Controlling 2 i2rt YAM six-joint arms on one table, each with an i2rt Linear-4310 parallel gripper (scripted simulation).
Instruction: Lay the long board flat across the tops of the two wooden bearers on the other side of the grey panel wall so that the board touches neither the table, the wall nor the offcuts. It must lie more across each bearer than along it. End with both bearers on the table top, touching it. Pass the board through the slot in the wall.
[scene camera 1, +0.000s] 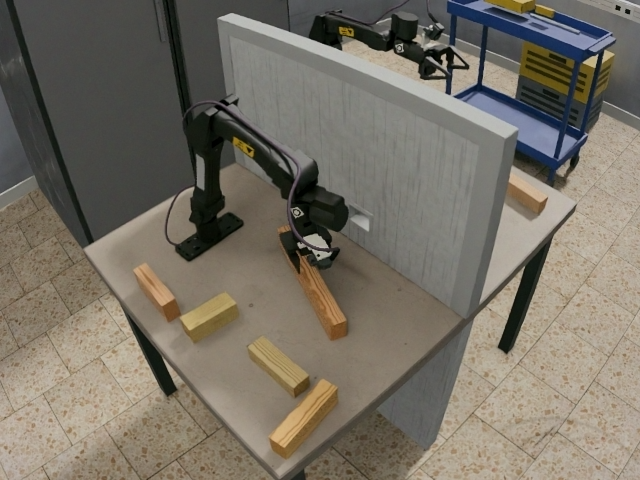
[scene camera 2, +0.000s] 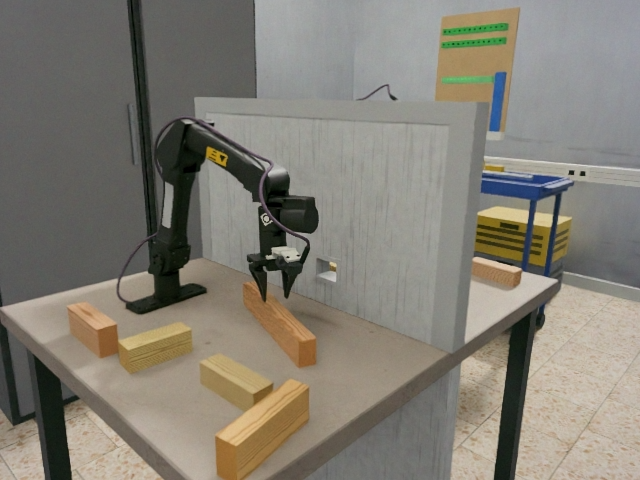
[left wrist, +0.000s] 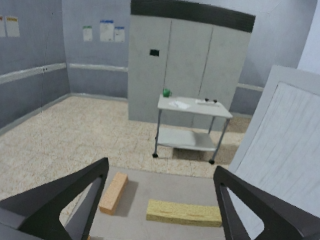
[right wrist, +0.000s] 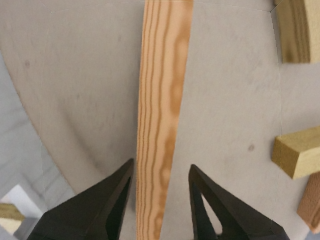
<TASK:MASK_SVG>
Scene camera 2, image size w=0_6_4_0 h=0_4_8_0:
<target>long board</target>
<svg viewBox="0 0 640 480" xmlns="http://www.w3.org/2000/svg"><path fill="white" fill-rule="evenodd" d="M243 283L243 304L298 368L315 365L316 337L268 291L266 293L266 302L264 302L255 281Z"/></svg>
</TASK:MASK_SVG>
